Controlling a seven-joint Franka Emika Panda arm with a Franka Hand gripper.
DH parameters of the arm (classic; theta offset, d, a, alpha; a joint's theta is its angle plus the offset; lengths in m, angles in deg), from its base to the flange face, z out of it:
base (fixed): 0 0 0 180
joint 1: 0 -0.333 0 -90
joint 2: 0 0 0 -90
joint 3: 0 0.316 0.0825 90
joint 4: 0 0 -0.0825 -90
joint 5: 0 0.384 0 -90
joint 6: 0 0 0.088 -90
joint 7: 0 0.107 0 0
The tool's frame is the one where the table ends.
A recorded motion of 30 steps. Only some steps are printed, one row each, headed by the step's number.
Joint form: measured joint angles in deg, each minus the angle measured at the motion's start. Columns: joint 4, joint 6, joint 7, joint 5, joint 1, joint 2, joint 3.
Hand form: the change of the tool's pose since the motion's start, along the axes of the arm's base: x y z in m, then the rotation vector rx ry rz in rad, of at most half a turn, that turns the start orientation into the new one. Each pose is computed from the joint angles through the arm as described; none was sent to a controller.
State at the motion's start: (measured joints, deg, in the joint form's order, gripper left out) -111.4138 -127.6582 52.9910 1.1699 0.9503 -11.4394 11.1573
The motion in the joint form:
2: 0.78 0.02 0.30 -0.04 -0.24 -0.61 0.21
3: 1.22 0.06 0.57 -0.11 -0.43 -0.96 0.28
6: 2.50 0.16 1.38 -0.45 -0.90 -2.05 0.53
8: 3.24 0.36 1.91 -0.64 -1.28 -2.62 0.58
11: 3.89 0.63 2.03 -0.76 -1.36 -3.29 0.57
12: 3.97 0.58 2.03 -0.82 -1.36 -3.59 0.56
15: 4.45 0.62 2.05 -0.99 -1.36 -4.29 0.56
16: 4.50 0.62 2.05 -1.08 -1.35 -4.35 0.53
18: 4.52 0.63 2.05 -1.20 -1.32 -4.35 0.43
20: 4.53 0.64 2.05 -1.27 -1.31 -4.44 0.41
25: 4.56 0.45 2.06 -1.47 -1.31 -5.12 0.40
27: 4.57 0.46 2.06 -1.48 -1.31 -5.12 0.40
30: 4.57 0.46 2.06 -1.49 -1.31 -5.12 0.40
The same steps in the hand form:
2: 0.0030 0.0049 0.0000 0.0031 -0.0022 0.0024
3: 0.0045 0.0077 -0.0001 0.0041 -0.0028 0.0026
6: 0.0093 0.0156 -0.0013 0.0053 -0.0040 0.0033
8: 0.0116 0.0203 -0.0016 0.0054 -0.0033 0.0029
11: 0.0142 0.0212 -0.0040 0.0051 0.0017 0.0028
12: 0.0150 0.0211 -0.0065 0.0046 0.0045 0.0031
15: 0.0175 0.0212 -0.0102 0.0036 0.0087 0.0039
16: 0.0178 0.0207 -0.0104 0.0024 0.0085 0.0040
18: 0.0182 0.0193 -0.0103 0.0002 0.0079 0.0029
20: 0.0183 0.0190 -0.0113 -0.0009 0.0093 0.0031
25: 0.0193 0.0188 -0.0181 -0.0031 0.0167 0.0044
27: 0.0194 0.0188 -0.0180 -0.0032 0.0167 0.0045
30: 0.0194 0.0188 -0.0180 -0.0034 0.0166 0.0046

